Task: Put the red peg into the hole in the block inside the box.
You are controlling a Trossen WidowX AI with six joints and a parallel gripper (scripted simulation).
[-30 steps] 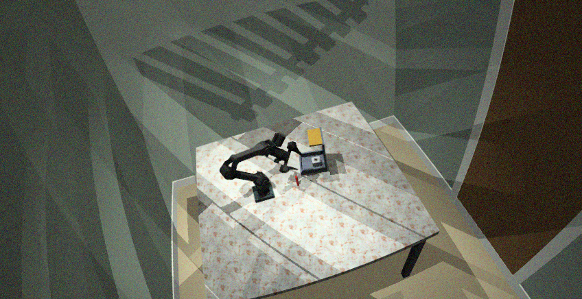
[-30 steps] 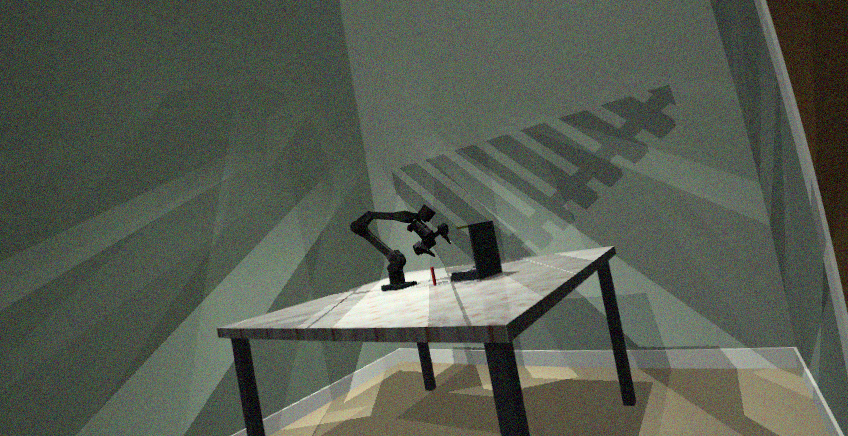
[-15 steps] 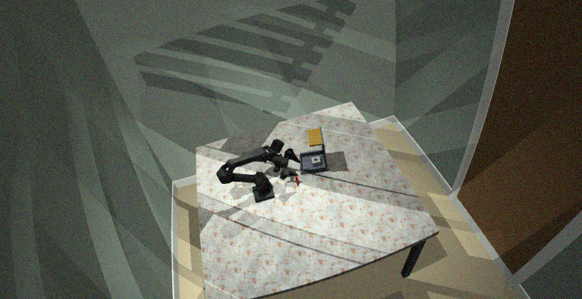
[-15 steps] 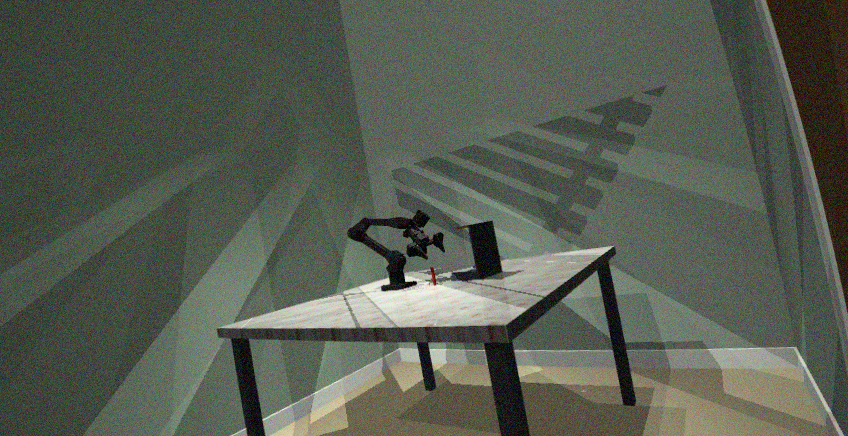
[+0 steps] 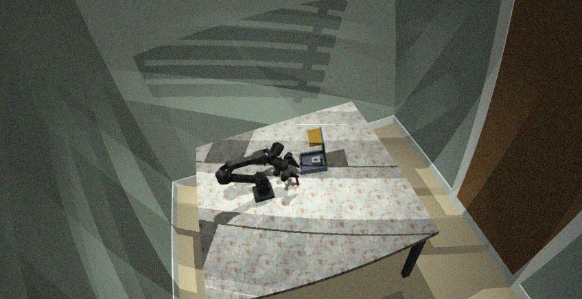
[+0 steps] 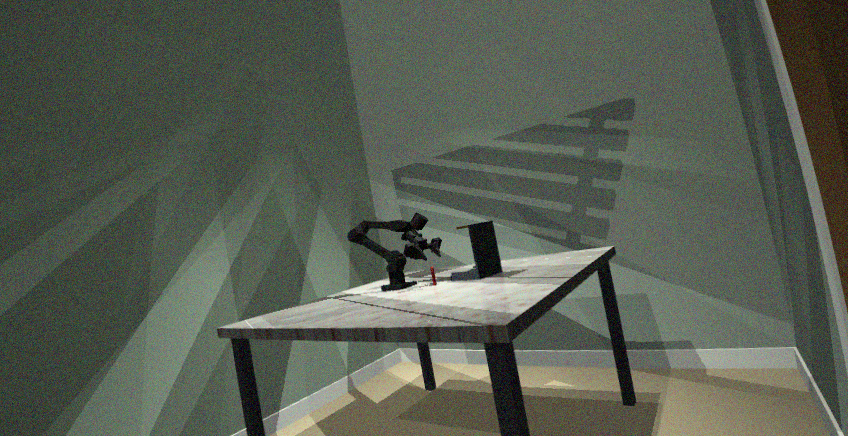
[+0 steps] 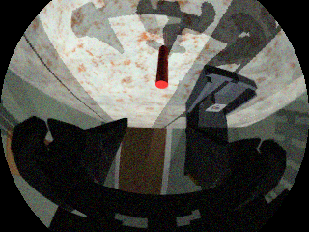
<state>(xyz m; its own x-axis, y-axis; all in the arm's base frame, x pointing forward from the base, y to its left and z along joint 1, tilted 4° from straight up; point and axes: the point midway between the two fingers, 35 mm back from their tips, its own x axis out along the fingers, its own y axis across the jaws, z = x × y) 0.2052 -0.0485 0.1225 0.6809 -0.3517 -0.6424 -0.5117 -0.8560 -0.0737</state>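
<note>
Right now my gripper tip is 80 mm above the red peg, 20 mm past it and 10 mm to the right of it. From my gripper tip the other things lie so: dark back wall 210 mm ahead, 90 mm to the left; then yellow roof 170 mm ahead, 110 mm above, 100 mm to the left; then grey floor plate 140 mm ahead, 120 mm to the left, 110 mm below.
</note>
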